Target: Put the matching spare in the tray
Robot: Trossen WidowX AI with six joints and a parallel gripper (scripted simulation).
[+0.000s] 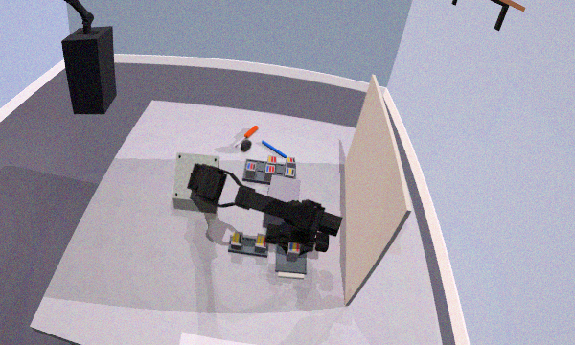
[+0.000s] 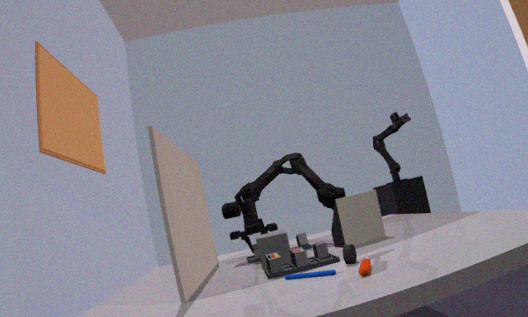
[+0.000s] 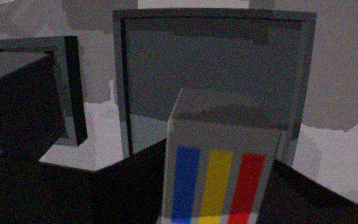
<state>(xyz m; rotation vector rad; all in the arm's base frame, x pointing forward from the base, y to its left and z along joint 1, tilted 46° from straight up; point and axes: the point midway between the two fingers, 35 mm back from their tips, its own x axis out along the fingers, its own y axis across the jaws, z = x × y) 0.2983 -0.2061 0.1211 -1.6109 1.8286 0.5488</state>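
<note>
Right now my gripper tip is 2 cm above the grey tray. Also, from my gripper tip: blue pen (2 cm behind, 55 cm to the left, 2 cm below); then rack (14 cm behind, 4 cm to the left, 2 cm below); then tall pale panel (22 cm ahead, 15 cm to the left, 20 cm above).
</note>
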